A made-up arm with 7 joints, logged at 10 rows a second.
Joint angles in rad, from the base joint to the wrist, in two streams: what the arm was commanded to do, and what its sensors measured. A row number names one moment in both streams.
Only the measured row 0 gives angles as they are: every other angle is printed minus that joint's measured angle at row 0.
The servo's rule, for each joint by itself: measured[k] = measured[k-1] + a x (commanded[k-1-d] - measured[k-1]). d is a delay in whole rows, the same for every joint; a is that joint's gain. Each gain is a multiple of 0.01, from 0.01 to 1. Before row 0 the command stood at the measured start. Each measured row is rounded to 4 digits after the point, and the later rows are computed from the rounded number. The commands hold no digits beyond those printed.
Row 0, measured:
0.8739, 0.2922, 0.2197, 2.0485, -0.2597, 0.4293, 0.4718
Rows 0 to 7, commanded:
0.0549, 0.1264, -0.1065, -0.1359, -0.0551, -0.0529, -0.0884
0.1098, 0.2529, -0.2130, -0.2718, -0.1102, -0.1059, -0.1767
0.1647, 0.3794, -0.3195, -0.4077, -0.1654, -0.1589, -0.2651
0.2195, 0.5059, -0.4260, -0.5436, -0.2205, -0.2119, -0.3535
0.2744, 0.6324, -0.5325, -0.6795, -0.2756, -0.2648, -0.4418
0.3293, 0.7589, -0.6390, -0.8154, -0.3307, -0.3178, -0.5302
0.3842, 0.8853, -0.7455, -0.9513, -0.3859, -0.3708, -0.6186
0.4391, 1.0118, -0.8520, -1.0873, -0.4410, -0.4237, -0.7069
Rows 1 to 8, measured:
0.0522, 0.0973, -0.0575, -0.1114, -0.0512, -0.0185, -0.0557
0.1069, 0.2171, -0.1415, -0.2429, -0.1061, -0.0491, -0.1319
0.1618, 0.3421, -0.2376, -0.3780, -0.1612, -0.0875, -0.2158
0.2166, 0.4682, -0.3393, -0.5138, -0.2163, -0.1310, -0.3026
0.2715, 0.5946, -0.4436, -0.6497, -0.2714, -0.1778, -0.3903
0.3264, 0.7211, -0.5491, -0.7856, -0.3265, -0.2268, -0.4784
0.3813, 0.8475, -0.6552, -0.9215, -0.3817, -0.2772, -0.5667
0.4362, 0.9740, -0.7615, -1.0575, -0.4368, -0.3285, -0.6550
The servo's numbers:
d 0
a 0.95 0.77 0.54 0.82 0.93 0.35 0.63

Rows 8 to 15, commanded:
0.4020, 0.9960, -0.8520, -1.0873, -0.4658, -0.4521, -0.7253
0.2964, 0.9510, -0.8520, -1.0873, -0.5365, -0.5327, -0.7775
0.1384, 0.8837, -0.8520, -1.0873, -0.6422, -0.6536, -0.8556
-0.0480, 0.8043, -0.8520, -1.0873, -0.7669, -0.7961, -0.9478
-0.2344, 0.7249, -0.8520, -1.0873, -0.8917, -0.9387, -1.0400
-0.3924, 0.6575, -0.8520, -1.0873, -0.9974, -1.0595, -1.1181
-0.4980, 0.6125, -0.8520, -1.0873, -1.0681, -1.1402, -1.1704
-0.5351, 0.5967, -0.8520, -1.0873, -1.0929, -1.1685, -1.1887
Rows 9 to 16, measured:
0.4037, 0.9909, -0.8104, -1.0819, -0.4638, -0.3718, -0.6993
0.3018, 0.9602, -0.8329, -1.0863, -0.5314, -0.4281, -0.7486
0.1466, 0.9013, -0.8432, -1.0871, -0.6344, -0.5070, -0.8160
-0.0383, 0.8266, -0.8480, -1.0873, -0.7576, -0.6082, -0.8990
-0.2246, 0.7483, -0.8502, -1.0873, -0.8823, -0.7239, -0.9878
-0.3840, 0.6784, -0.8512, -1.0873, -0.9893, -0.8414, -1.0699
-0.4923, 0.6277, -0.8516, -1.0873, -1.0626, -0.9460, -1.1332
-0.5330, 0.6038, -0.8518, -1.0873, -1.0908, -1.0239, -1.1682

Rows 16 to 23, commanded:
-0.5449, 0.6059, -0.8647, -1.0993, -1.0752, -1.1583, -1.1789
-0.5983, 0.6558, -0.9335, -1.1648, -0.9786, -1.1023, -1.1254
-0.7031, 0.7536, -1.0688, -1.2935, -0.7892, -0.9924, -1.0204
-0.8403, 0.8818, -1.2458, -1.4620, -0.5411, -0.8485, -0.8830
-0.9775, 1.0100, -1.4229, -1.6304, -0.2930, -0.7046, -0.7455
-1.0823, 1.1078, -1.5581, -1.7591, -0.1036, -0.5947, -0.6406
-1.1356, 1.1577, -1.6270, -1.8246, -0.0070, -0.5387, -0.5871
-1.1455, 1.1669, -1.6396, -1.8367, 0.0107, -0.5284, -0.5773
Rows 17 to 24, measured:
-0.5443, 0.6054, -0.8588, -1.0971, -1.0763, -1.0709, -1.1749
-0.5956, 0.6442, -0.8991, -1.1526, -0.9854, -1.0819, -1.1437
-0.6977, 0.7284, -0.9907, -1.2681, -0.8029, -1.0506, -1.0660
-0.8332, 0.8465, -1.1285, -1.4271, -0.5594, -0.9799, -0.9507
-0.9703, 0.9724, -1.2875, -1.5938, -0.3116, -0.8835, -0.8214
-1.0767, 1.0767, -1.4336, -1.7293, -0.1182, -0.7824, -0.7075
-1.1327, 1.1391, -1.5380, -1.8074, -0.0148, -0.6971, -0.6316
-1.1449, 1.1605, -1.5929, -1.8314, 0.0089, -0.6381, -0.5974

